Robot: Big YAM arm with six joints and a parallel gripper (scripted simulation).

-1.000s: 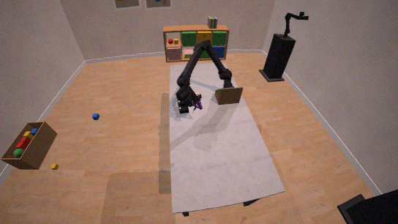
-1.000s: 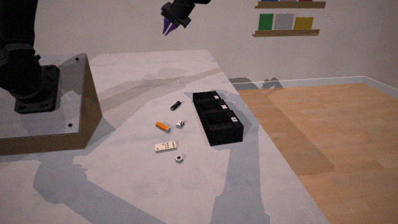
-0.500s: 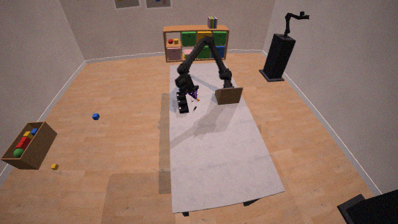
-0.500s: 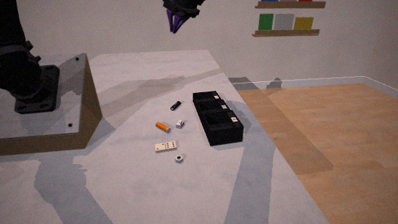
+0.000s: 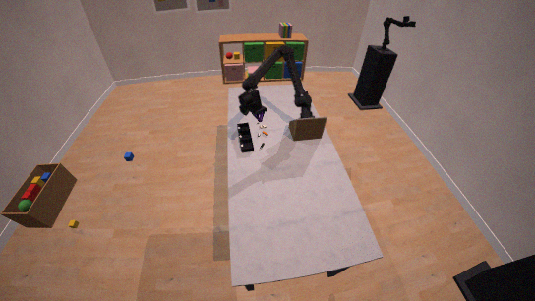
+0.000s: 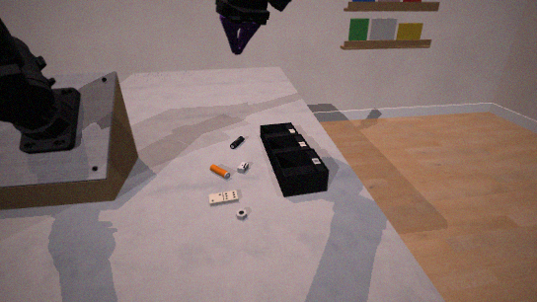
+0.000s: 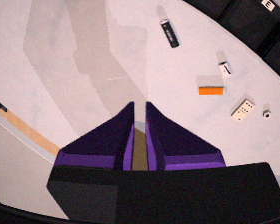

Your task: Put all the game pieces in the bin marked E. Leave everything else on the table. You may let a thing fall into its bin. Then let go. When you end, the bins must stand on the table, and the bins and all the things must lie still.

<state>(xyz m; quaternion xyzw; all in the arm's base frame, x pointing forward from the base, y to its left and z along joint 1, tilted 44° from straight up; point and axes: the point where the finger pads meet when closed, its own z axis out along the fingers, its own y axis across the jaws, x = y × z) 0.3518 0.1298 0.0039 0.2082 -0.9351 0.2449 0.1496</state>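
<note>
The black three-compartment bin tray is 10 cm ahead of my hand, 8 cm to the right of it and 21 cm below it. The rest, counted from my hand: black battery (1 cm behind, 1 cm to the left, 22 cm below); then cream domino (5 cm behind, 20 cm to the right, 23 cm below); then orange battery (5 cm behind, 12 cm to the right, 22 cm below).
</note>
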